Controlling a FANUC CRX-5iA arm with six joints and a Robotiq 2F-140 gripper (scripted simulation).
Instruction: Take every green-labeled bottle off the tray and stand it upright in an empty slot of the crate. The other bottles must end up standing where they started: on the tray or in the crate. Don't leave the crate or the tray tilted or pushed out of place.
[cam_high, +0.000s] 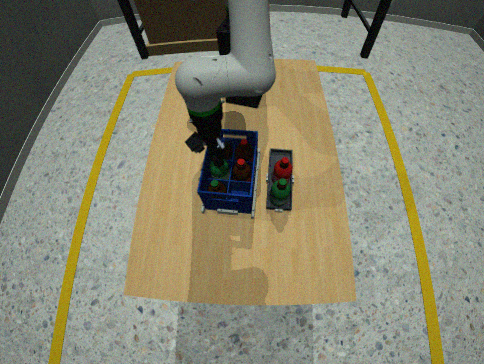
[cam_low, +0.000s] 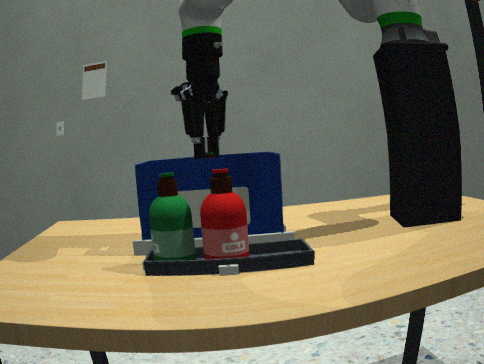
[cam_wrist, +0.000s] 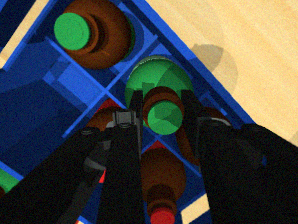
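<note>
The blue crate is 1 cm ahead of my hand, 4 cm to the left of it and 10 cm below it. From my hand the other things lie so: red cola bottle (3 cm ahead, 25 cm to the left, 10 cm below); then tray (3 cm ahead, 24 cm to the left, 17 cm below).
</note>
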